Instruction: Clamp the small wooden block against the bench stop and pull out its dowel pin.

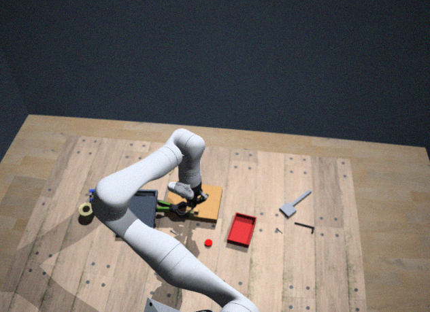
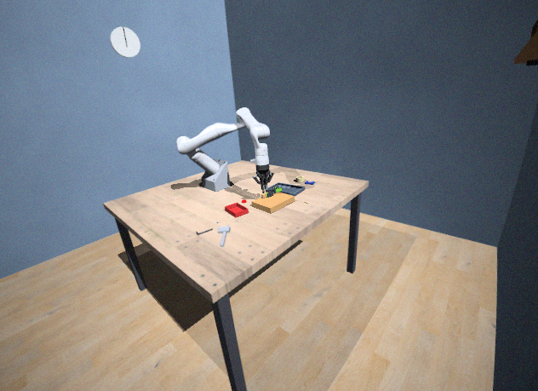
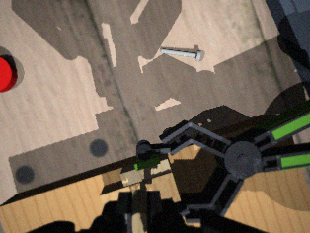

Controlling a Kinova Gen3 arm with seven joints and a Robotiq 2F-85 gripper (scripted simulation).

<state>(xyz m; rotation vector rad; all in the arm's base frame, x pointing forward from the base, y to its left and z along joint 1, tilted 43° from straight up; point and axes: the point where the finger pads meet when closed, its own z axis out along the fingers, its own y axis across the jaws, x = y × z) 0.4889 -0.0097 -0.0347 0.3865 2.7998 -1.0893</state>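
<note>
Now: hand 20 mm above the dowel pin. From my hand the other things lie so: bench board (70 mm below, 60 mm ahead, 10 mm to the left); then wooden block (50 mm below); then red disc (100 mm behind, 90 mm below, 80 mm to the right).
</note>
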